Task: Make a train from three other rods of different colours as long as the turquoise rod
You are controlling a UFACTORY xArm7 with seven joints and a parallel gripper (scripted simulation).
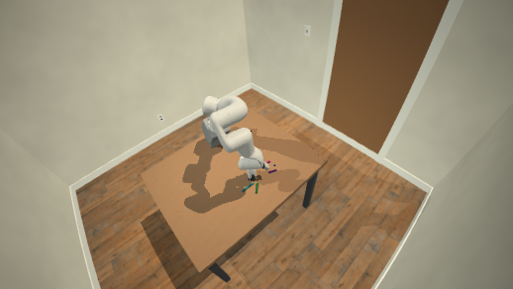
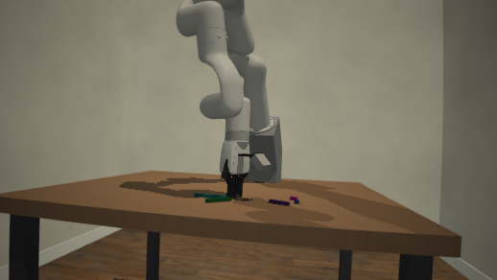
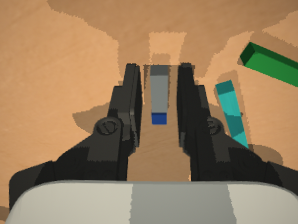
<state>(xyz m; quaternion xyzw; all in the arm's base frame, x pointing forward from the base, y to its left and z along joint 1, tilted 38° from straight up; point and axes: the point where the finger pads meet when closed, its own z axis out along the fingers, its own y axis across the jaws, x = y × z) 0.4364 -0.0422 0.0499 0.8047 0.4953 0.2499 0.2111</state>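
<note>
Right now my hand is 2 cm above the small grey rod. From my hand the other things lie so: green rod 8 cm ahead, 3 cm to the right, 2 cm below; purple rod 6 cm ahead, 14 cm to the left, 2 cm below; turquoise rod 3 cm ahead, 7 cm to the right, 2 cm below.
</note>
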